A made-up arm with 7 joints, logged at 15 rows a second.
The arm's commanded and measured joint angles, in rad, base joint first. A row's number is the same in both.
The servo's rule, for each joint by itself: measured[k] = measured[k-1] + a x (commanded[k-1-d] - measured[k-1]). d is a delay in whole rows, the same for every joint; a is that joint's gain. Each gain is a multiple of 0.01, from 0.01 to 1. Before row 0 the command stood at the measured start. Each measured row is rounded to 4 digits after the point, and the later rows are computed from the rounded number. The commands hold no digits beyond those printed.
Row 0, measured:
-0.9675, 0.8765, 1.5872, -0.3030, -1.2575, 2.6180, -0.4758
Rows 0 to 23, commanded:
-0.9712, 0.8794, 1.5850, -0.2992, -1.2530, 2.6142, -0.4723
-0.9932, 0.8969, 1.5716, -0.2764, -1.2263, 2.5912, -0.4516
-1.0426, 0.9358, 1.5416, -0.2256, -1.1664, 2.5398, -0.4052
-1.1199, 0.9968, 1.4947, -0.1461, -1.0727, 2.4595, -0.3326
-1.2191, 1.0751, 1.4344, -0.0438, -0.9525, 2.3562, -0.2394
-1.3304, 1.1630, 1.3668, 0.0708, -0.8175, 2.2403, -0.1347
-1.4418, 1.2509, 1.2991, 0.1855, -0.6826, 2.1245, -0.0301
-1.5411, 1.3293, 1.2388, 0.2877, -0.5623, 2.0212, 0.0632
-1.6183, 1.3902, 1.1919, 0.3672, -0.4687, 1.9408, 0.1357
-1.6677, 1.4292, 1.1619, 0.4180, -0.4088, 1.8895, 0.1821
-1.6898, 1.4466, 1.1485, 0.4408, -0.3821, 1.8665, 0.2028
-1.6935, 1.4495, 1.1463, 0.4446, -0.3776, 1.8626, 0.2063
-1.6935, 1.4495, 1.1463, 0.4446, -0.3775, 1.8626, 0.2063
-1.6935, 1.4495, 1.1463, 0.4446, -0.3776, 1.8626, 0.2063
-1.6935, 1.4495, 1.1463, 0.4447, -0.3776, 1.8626, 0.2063
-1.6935, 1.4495, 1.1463, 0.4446, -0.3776, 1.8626, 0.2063
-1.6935, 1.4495, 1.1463, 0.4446, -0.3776, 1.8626, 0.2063
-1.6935, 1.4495, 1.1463, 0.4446, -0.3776, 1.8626, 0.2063
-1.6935, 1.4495, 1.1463, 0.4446, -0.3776, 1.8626, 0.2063
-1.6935, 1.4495, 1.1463, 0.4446, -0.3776, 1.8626, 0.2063
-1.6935, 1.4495, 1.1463, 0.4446, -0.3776, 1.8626, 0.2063
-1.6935, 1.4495, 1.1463, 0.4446, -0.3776, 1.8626, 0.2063
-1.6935, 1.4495, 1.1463, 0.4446, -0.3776, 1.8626, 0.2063
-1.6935, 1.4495, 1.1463, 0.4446, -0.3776, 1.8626, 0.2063
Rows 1 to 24, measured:
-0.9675, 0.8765, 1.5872, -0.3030, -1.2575, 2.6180, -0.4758
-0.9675, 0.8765, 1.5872, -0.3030, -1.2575, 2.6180, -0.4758
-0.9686, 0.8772, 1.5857, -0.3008, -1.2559, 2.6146, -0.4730
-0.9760, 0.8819, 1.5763, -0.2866, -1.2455, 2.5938, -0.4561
-0.9960, 0.8948, 1.5531, -0.2512, -1.2178, 2.5457, -0.4159
-1.0332, 0.9193, 1.5140, -0.1902, -1.1670, 2.4690, -0.3501
-1.0890, 0.9567, 1.4607, -0.1053, -1.0919, 2.3686, -0.2626
-1.1614, 1.0062, 1.3978, -0.0032, -0.9959, 2.2544, -0.1616
-1.2455, 1.0649, 1.3317, 0.1062, -0.8862, 2.1388, -0.0577
-1.3342, 1.1284, 1.2695, 0.2115, -0.7728, 2.0341, 0.0378
-1.4194, 1.1912, 1.2175, 0.3018, -0.6664, 1.9511, 0.1151
-1.4939, 1.2483, 1.1802, 0.3692, -0.5762, 1.8963, 0.1680
-1.5527, 1.2959, 1.1590, 0.4107, -0.5083, 1.8698, 0.1955
-1.5949, 1.3328, 1.1505, 0.4304, -0.4626, 1.8634, 0.2040
-1.6245, 1.3608, 1.1477, 0.4386, -0.4328, 1.8627, 0.2058
-1.6452, 1.3821, 1.1468, 0.4421, -0.4135, 1.8626, 0.2062
-1.6597, 1.3983, 1.1465, 0.4436, -0.4009, 1.8626, 0.2063
-1.6698, 1.4106, 1.1464, 0.4442, -0.3927, 1.8626, 0.2063
-1.6769, 1.4199, 1.1463, 0.4444, -0.3874, 1.8626, 0.2063
-1.6819, 1.4270, 1.1463, 0.4445, -0.3840, 1.8626, 0.2063
-1.6854, 1.4324, 1.1463, 0.4446, -0.3818, 1.8626, 0.2063
-1.6878, 1.4365, 1.1463, 0.4446, -0.3803, 1.8626, 0.2063
-1.6895, 1.4396, 1.1463, 0.4446, -0.3794, 1.8626, 0.2063
-1.6907, 1.4420, 1.1463, 0.4446, -0.3788, 1.8626, 0.2063
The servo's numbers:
d 2
a 0.30 0.24 0.67 0.58 0.35 0.89 0.79

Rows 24 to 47, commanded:
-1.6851, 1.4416, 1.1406, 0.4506, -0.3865, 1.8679, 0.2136
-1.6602, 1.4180, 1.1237, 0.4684, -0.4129, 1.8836, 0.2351
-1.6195, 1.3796, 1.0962, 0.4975, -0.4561, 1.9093, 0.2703
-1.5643, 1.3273, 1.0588, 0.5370, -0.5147, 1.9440, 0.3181
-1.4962, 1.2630, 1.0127, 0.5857, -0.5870, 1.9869, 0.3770
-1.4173, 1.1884, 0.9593, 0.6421, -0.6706, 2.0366, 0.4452
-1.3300, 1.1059, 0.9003, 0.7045, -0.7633, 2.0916, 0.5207
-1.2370, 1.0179, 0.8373, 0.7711, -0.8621, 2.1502, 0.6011
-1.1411, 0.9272, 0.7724, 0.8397, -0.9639, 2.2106, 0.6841
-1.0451, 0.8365, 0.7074, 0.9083, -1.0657, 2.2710, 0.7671
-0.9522, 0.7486, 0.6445, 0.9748, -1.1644, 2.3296, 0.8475
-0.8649, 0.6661, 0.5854, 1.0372, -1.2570, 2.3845, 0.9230
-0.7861, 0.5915, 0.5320, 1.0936, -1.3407, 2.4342, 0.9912
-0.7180, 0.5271, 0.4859, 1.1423, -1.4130, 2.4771, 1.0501
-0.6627, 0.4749, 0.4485, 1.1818, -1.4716, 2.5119, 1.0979
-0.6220, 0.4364, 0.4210, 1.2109, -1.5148, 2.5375, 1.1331
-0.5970, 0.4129, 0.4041, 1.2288, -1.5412, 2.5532, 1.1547
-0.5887, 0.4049, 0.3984, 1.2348, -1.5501, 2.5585, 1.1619
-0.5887, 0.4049, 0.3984, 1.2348, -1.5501, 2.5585, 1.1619
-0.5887, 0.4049, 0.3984, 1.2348, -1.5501, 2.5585, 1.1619
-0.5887, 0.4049, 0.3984, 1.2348, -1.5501, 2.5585, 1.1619
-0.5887, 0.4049, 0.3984, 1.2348, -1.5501, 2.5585, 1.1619
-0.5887, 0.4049, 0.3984, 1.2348, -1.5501, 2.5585, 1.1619
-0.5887, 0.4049, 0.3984, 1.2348, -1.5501, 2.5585, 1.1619
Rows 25 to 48, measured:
-1.6915, 1.4438, 1.1463, 0.4446, -0.3784, 1.8626, 0.2063
-1.6921, 1.4452, 1.1463, 0.4446, -0.3781, 1.8626, 0.2063
-1.6900, 1.4443, 1.1425, 0.4481, -0.3810, 1.8673, 0.2121
-1.6811, 1.4380, 1.1299, 0.4599, -0.3922, 1.8818, 0.2303
-1.6626, 1.4240, 1.1073, 0.4817, -0.4146, 1.9063, 0.2619
-1.6331, 1.4008, 1.0748, 0.5138, -0.4496, 1.9399, 0.3063
-1.5920, 1.3677, 1.0332, 0.5555, -0.4977, 1.9817, 0.3622
-1.5396, 1.3247, 0.9837, 0.6057, -0.5582, 2.0306, 0.4278
-1.4767, 1.2722, 0.9278, 0.6630, -0.6300, 2.0849, 0.5012
-1.4048, 1.2112, 0.8672, 0.7257, -0.7112, 2.1430, 0.5801
-1.3257, 1.1430, 0.8037, 0.7918, -0.7996, 2.2032, 0.6623
-1.2415, 1.0694, 0.7392, 0.8594, -0.8927, 2.2635, 0.7451
-1.1547, 0.9924, 0.6758, 0.9263, -0.9878, 2.3223, 0.8260
-1.0678, 0.9141, 0.6152, 0.9906, -1.0820, 2.3777, 0.9026
-0.9833, 0.8367, 0.5595, 1.0503, -1.1725, 2.4280, 0.9726
-0.9037, 0.7624, 0.5102, 1.1037, -1.2567, 2.4717, 1.0338
-0.8314, 0.6934, 0.4689, 1.1490, -1.3319, 2.5075, 1.0844
-0.7686, 0.6317, 0.4368, 1.1849, -1.3959, 2.5342, 1.1229
-0.7171, 0.5792, 0.4149, 1.2104, -1.4468, 2.5511, 1.1480
-0.6786, 0.5374, 0.4038, 1.2246, -1.4830, 2.5577, 1.1590
-0.6516, 0.5056, 0.4002, 1.2305, -1.5065, 2.5584, 1.1613
-0.6327, 0.4814, 0.3990, 1.2330, -1.5218, 2.5585, 1.1618
-0.6195, 0.4630, 0.3986, 1.2340, -1.5317, 2.5585, 1.1619
-0.6103, 0.4491, 0.3985, 1.2345, -1.5381, 2.5585, 1.1619

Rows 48 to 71, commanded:
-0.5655, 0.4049, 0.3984, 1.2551, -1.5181, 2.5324, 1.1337
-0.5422, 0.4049, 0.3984, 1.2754, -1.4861, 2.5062, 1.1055
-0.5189, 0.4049, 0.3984, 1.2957, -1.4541, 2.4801, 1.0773
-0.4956, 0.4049, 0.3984, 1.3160, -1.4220, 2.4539, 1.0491
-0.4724, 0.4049, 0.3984, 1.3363, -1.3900, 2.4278, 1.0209
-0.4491, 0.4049, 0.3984, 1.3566, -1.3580, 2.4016, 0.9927
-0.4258, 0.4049, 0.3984, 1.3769, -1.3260, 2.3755, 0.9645
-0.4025, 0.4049, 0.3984, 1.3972, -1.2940, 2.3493, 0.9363
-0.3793, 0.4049, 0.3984, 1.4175, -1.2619, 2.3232, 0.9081
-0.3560, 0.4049, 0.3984, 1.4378, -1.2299, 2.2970, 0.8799
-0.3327, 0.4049, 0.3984, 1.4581, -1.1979, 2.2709, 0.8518
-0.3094, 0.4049, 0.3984, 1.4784, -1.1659, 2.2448, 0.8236
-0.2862, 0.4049, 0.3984, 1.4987, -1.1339, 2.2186, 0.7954
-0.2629, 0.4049, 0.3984, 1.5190, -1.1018, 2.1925, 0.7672
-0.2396, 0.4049, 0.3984, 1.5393, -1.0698, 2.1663, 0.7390
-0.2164, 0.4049, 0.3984, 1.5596, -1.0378, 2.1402, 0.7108
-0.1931, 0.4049, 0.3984, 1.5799, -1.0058, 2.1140, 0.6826
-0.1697, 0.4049, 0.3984, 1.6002, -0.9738, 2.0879, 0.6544
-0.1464, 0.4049, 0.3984, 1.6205, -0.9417, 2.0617, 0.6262
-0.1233, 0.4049, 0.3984, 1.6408, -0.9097, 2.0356, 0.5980
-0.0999, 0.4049, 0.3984, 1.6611, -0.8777, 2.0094, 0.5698
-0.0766, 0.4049, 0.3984, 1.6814, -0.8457, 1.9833, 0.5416
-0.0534, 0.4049, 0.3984, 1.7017, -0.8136, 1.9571, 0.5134
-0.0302, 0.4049, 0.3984, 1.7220, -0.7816, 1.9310, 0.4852
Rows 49 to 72, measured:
-0.6038, 0.4385, 0.3984, 1.2347, -1.5423, 2.5585, 1.1619
-0.5993, 0.4304, 0.3984, 1.2348, -1.5450, 2.5585, 1.1619
-0.5892, 0.4243, 0.3984, 1.2466, -1.5356, 2.5353, 1.1396
-0.5751, 0.4196, 0.3984, 1.2633, -1.5183, 2.5094, 1.1127
-0.5582, 0.4161, 0.3984, 1.2821, -1.4958, 2.4833, 1.0847
-0.5394, 0.4134, 0.3984, 1.3018, -1.4700, 2.4571, 1.0566
-0.5193, 0.4114, 0.3984, 1.3218, -1.4420, 2.4310, 1.0284
-0.4982, 0.4098, 0.3984, 1.3420, -1.4126, 2.4048, 1.0002
-0.4765, 0.4086, 0.3984, 1.3622, -1.3823, 2.3787, 0.9720
-0.4543, 0.4077, 0.3984, 1.3825, -1.3514, 2.3525, 0.9438
-0.4318, 0.4070, 0.3984, 1.4028, -1.3201, 2.3264, 0.9156
-0.4091, 0.4065, 0.3984, 1.4231, -1.2885, 2.3002, 0.8874
-0.3862, 0.4061, 0.3984, 1.4434, -1.2568, 2.2741, 0.8593
-0.3632, 0.4058, 0.3984, 1.4637, -1.2250, 2.2480, 0.8311
-0.3401, 0.4056, 0.3984, 1.4840, -1.1931, 2.2218, 0.8029
-0.3169, 0.4054, 0.3984, 1.5043, -1.1611, 2.1957, 0.7747
-0.2937, 0.4053, 0.3984, 1.5246, -1.1291, 2.1695, 0.7465
-0.2705, 0.4052, 0.3984, 1.5449, -1.0971, 2.1434, 0.7183
-0.2473, 0.4051, 0.3984, 1.5652, -1.0651, 2.1172, 0.6901
-0.2240, 0.4051, 0.3984, 1.5855, -1.0331, 2.0911, 0.6619
-0.2007, 0.4051, 0.3984, 1.6058, -1.0011, 2.0649, 0.6337
-0.1775, 0.4051, 0.3984, 1.6261, -0.9691, 2.0388, 0.6055
-0.1542, 0.4051, 0.3984, 1.6464, -0.9371, 2.0126, 0.5773
-0.1309, 0.4051, 0.3984, 1.6667, -0.9051, 1.9865, 0.5491

